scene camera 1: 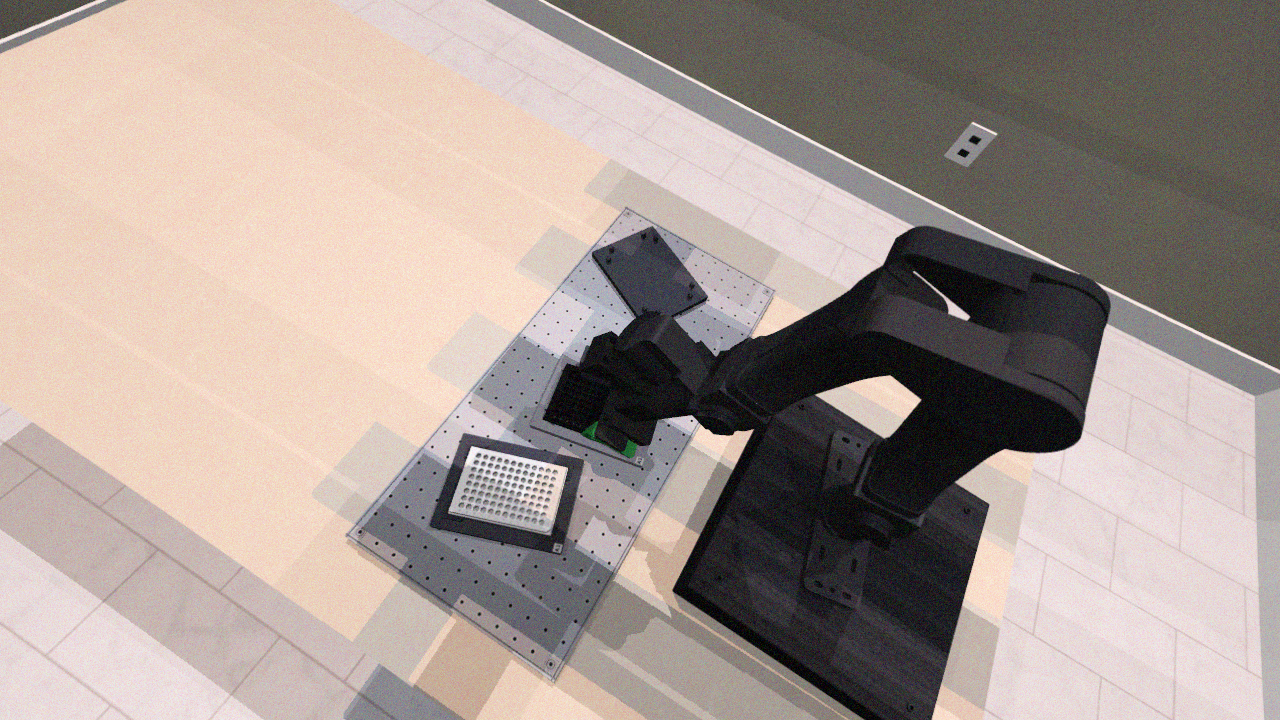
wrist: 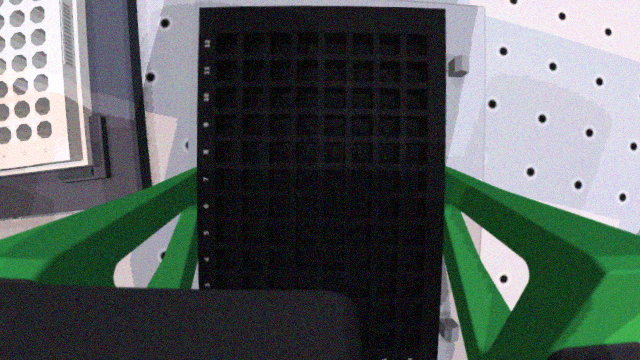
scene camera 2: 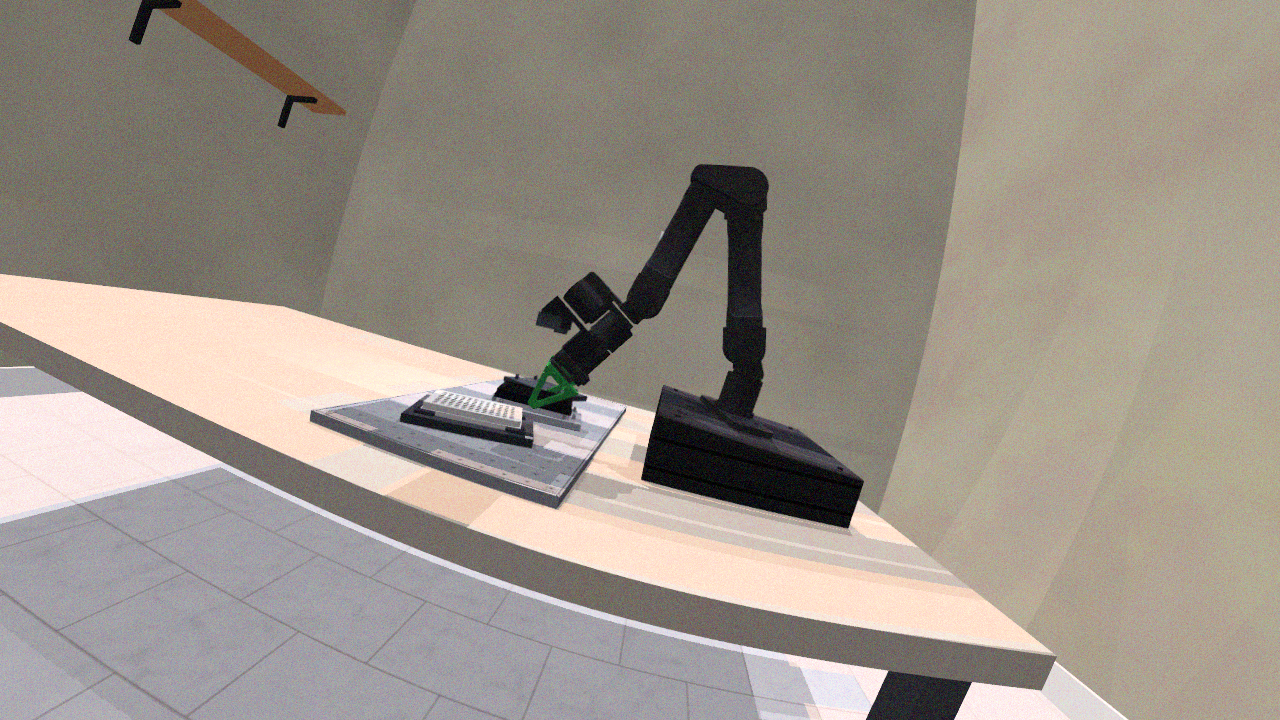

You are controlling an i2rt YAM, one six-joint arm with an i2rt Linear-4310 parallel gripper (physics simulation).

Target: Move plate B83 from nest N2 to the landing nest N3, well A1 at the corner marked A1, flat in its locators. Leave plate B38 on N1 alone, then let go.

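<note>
The black plate B83 [scene camera 1: 574, 400] [scene camera 2: 512, 394] [wrist: 320, 125] is gripped by its long sides. My gripper [scene camera 1: 611, 433] [scene camera 2: 553, 390] [wrist: 320, 180] has green fingers and is shut on it. The plate looks roughly level, a little above the light grey nest [scene camera 1: 559, 432] [scene camera 2: 569, 421] [wrist: 464, 30]; its label is unreadable. In the wrist view column 12 is at the far end, and a dark body hides the near-left part, including A1. White plate B38 [scene camera 1: 510, 488] [scene camera 2: 472, 408] [wrist: 20, 82] sits in the dark nest N1 [scene camera 1: 537, 542] [scene camera 2: 465, 432] [wrist: 117, 100].
An empty dark nest [scene camera 1: 648, 270] with small pins lies turned at the far end of the perforated board [scene camera 1: 501, 582] [scene camera 2: 501, 470] [wrist: 565, 150]. The arm's black pedestal [scene camera 1: 742, 555] [scene camera 2: 751, 474] stands to the right. Grey locator blocks [wrist: 458, 66] show beside the held plate.
</note>
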